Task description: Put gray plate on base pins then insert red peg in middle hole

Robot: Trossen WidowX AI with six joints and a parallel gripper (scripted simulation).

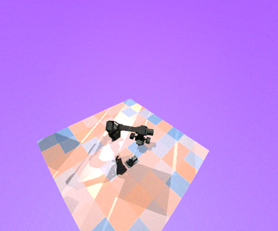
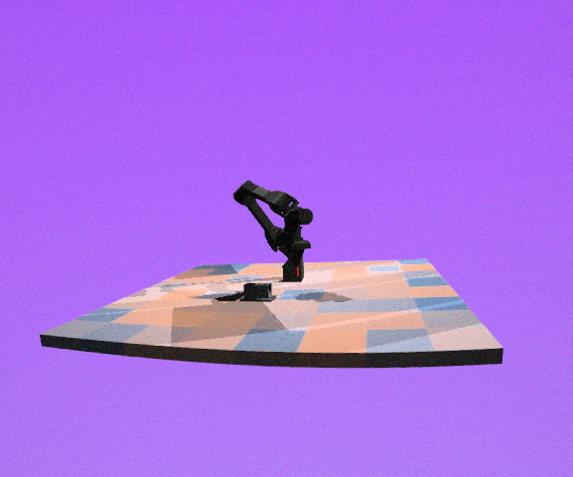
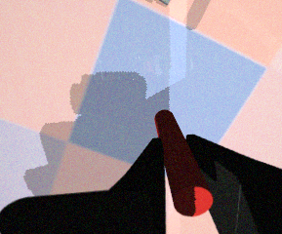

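Right now the gray plate is 14 cm to the right of my gripper tip, 7 cm below it and 3 cm ahead of it. Round my gripper tip: red peg: right at my gripper tip.
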